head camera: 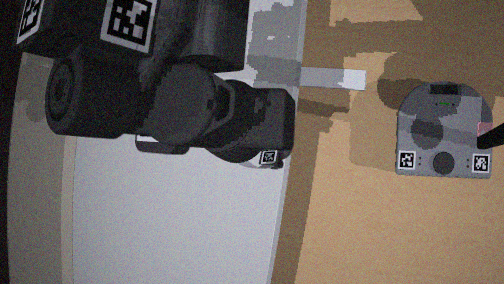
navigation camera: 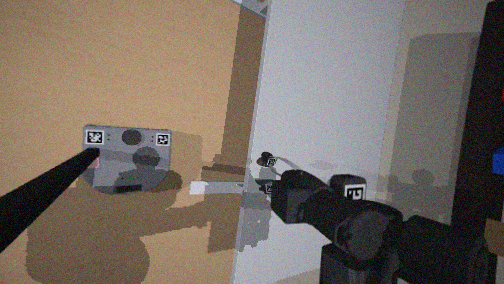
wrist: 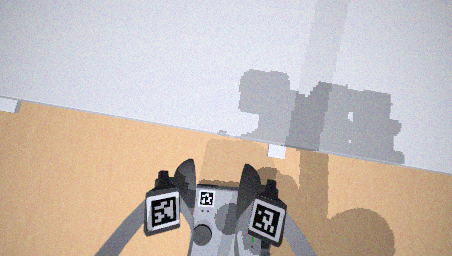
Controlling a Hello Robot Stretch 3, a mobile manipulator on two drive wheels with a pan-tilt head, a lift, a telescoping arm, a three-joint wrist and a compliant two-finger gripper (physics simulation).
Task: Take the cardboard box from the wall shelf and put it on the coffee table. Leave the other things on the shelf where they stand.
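Places are measured from the robot's base along level axes (x ahead, y left, z up), in metres.
Where they show: gripper, fingertip midpoint: (navigation camera: 262, 169) (wrist: 217, 179); robot's base at its link origin: (head camera: 442, 162) (navigation camera: 131, 136) (wrist: 204, 223).
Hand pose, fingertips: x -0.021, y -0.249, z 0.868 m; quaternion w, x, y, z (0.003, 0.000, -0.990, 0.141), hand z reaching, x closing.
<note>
Things, the pixels of their top centre, and the offset from my fingertips. "*": a spot on its surface instead. Level surfaces: height alone.
- cardboard box at a spot on its surface: (navigation camera: 495, 236) * dx -0.164, dy -0.644, dz +0.243 m
- large white table top at its surface level: dz -0.148 m
- blue block at a spot on its surface: (navigation camera: 498, 162) * dx +0.044, dy -0.653, dz +0.234 m
- red block at a spot on its surface: (navigation camera: 502, 95) * dx +0.235, dy -0.651, dz +0.225 m
- wooden floor at its surface level: dz -0.867 m
- white table leg at a spot on its surface: (head camera: 332, 79) (navigation camera: 211, 186) * dx -0.283, dy -0.203, dz -0.843 m
The cardboard box (navigation camera: 495, 236) shows in part at the right edge of the navigation view, on the dark wall shelf (navigation camera: 475, 130). A large white table top (head camera: 175, 225) (navigation camera: 325, 90) (wrist: 125, 60), which looks like the coffee table, lies below the arm. My gripper (navigation camera: 265, 173) (wrist: 217, 179) is open and empty. It is above the table's near edge region, on the robot's side, well away from the box and pointing back toward the robot's base. In the head view the wrist hides most of the gripper.
A blue block (navigation camera: 498, 162) and a sliver of a red block (navigation camera: 502, 95) stand on the shelf. The robot's base (head camera: 442, 135) (navigation camera: 125, 150) (wrist: 215, 220) is on the wooden floor (head camera: 400, 235) beside the table. A white table leg (head camera: 332, 79) (navigation camera: 215, 187) shows between them.
</note>
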